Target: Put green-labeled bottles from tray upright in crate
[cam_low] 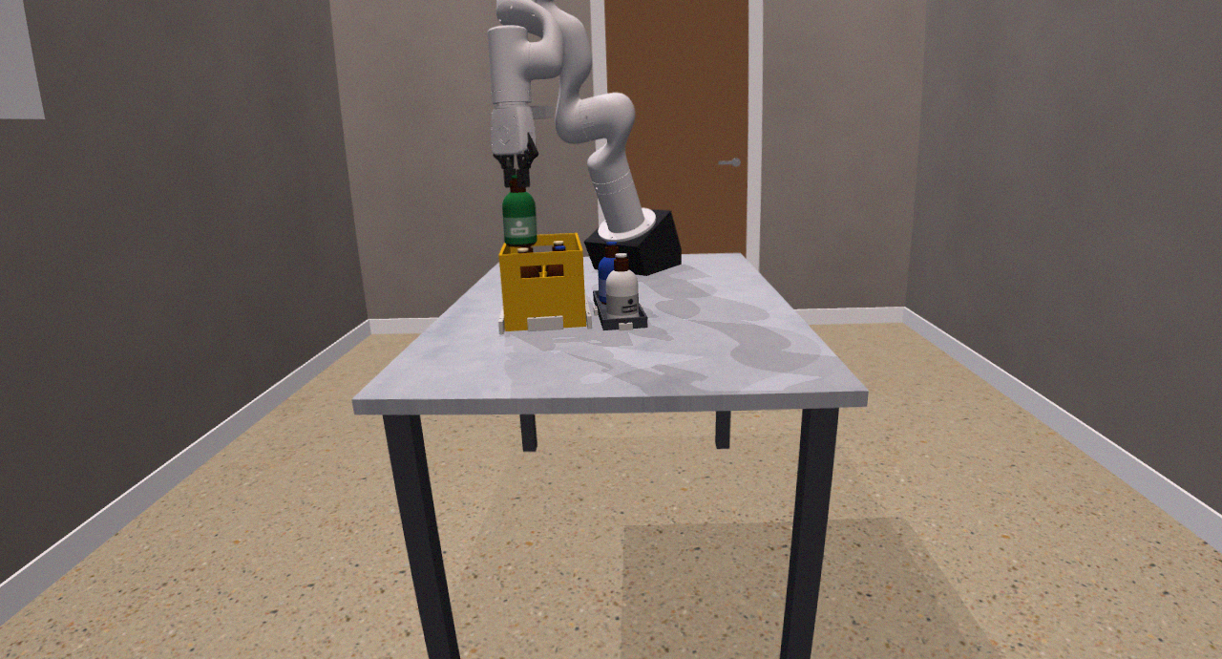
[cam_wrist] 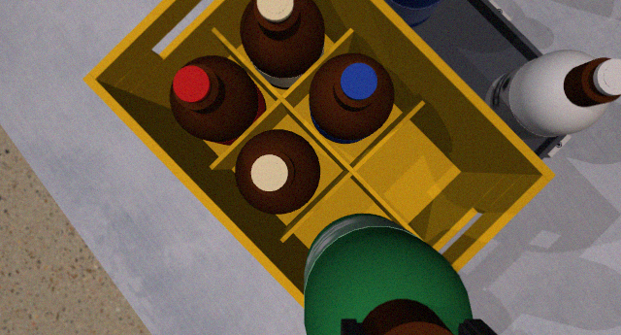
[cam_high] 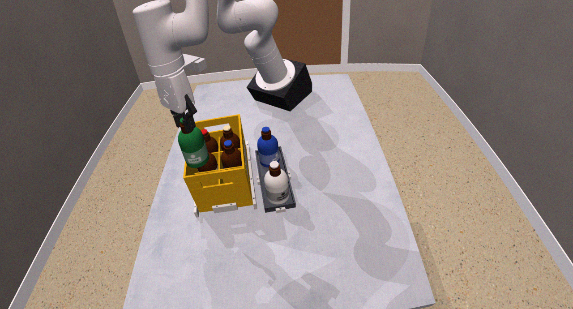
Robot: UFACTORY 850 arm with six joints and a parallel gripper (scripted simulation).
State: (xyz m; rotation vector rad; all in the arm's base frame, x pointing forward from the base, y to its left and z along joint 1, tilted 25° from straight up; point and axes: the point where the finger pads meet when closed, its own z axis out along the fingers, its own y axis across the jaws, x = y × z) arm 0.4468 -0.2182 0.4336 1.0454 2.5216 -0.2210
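My gripper is now 70 mm above the green-labeled bottle. Round my hand: white-labeled bottle (50 mm ahead, 220 mm to the left, 250 mm below); then blue-labeled bottle (120 mm behind, 220 mm to the left, 250 mm below); then yellow crate (90 mm behind, 50 mm to the left, 250 mm below).
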